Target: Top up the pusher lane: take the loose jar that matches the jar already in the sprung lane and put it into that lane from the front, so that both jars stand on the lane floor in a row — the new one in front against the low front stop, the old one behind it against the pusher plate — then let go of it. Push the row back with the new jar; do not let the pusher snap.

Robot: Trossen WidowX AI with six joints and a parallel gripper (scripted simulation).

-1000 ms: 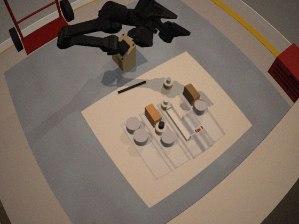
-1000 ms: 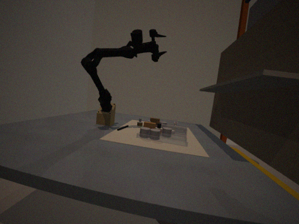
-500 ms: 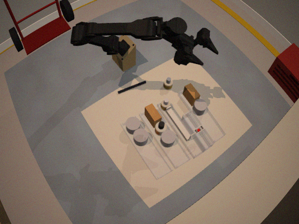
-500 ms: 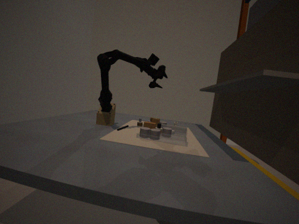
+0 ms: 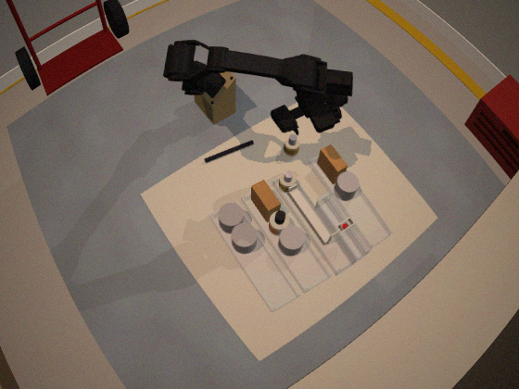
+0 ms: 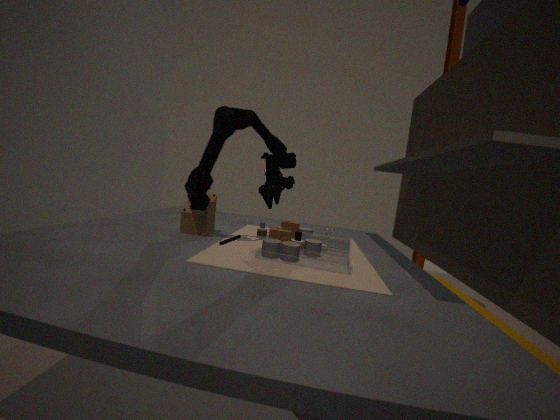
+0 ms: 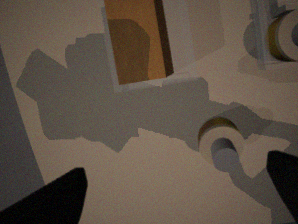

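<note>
My gripper tip is 110 mm short of the cream mat, 120 mm to the left of it and 130 mm above it. Also, from my gripper tip: black bar (120 mm behind, 170 mm to the right, 130 mm below); then white pusher (160 mm ahead, 90 mm to the right, 80 mm below); then clear pusher lane (200 mm ahead, 90 mm to the right, 110 mm below).
</note>
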